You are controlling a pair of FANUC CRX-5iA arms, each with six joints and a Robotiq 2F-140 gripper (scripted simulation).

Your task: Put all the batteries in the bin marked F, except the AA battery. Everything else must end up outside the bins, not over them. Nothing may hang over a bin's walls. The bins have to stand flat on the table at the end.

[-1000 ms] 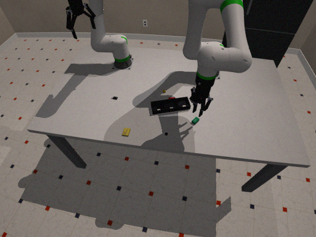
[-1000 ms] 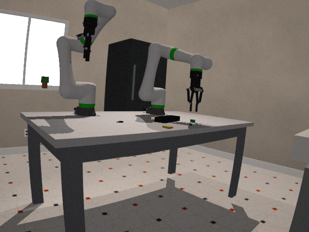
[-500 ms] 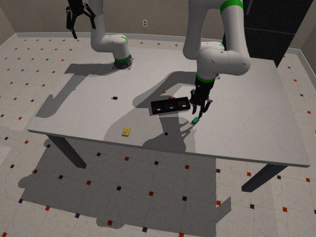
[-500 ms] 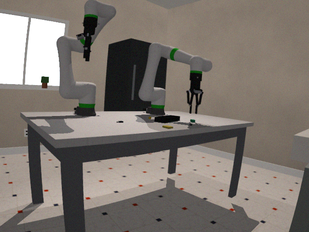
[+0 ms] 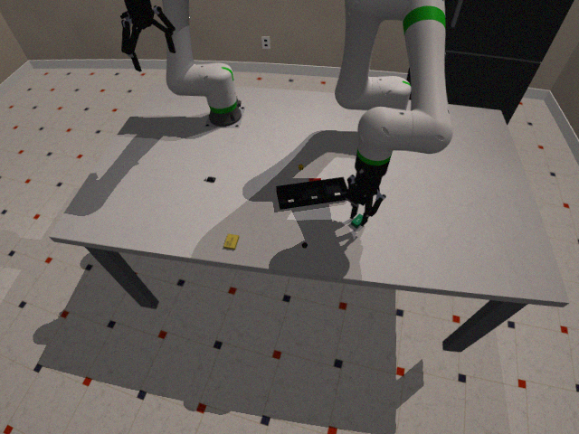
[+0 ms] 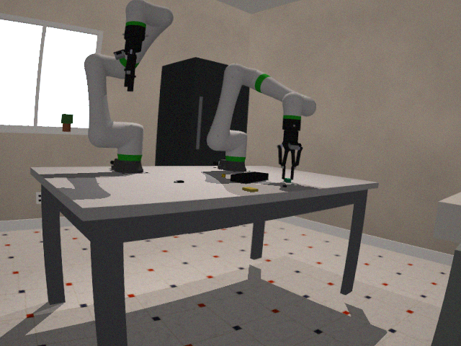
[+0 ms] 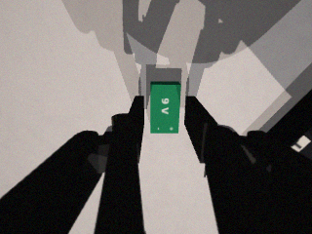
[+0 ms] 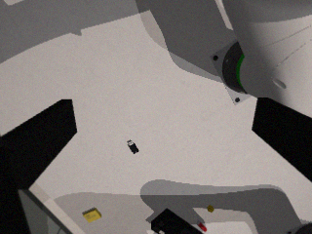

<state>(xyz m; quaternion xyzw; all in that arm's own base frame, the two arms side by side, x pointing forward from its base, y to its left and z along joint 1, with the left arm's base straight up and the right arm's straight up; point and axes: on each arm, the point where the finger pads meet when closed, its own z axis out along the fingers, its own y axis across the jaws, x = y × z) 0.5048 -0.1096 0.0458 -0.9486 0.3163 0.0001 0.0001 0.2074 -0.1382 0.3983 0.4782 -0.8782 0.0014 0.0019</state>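
Observation:
Now: the green 9 V battery 10 mm behind my left hand and 40 mm below it. The rest, counted from my left hand: three joined black bins (90 mm behind, 170 mm to the right, 30 mm below); then red cylindrical battery (170 mm behind, 170 mm to the right, 40 mm below); then small black round piece (120 mm ahead, 170 mm to the right, 40 mm below).

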